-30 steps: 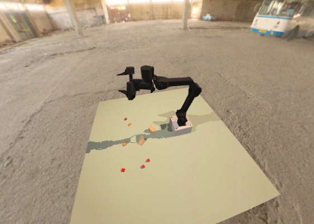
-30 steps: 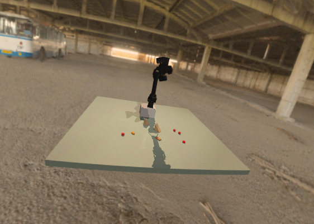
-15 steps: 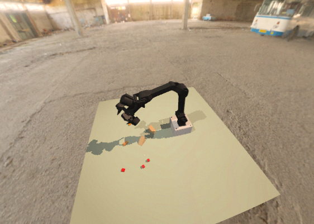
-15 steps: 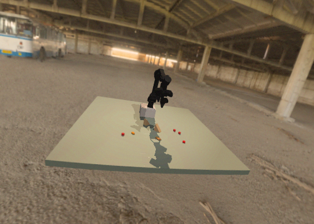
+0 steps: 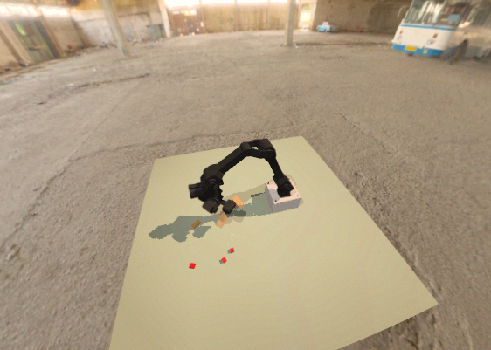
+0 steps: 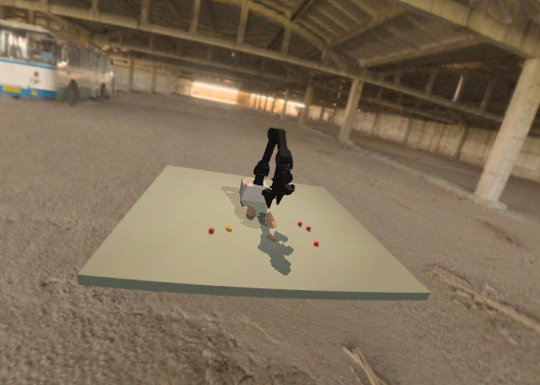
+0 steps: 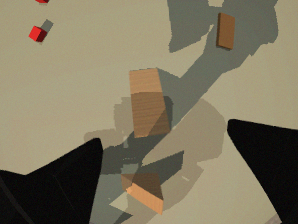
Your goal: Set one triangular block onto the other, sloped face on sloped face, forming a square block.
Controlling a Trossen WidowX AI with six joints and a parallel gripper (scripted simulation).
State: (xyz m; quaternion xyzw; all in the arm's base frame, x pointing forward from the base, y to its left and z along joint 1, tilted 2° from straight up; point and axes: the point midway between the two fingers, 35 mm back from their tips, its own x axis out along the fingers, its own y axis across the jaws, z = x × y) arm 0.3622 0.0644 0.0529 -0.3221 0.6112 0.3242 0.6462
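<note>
Now: gripper tip 14 cm short of the flat brown piece and 10 cm above it. From my gripper tip the other things lie so: orange piece: 11 cm ahead, 20 cm to the right, 10 cm below.
</note>
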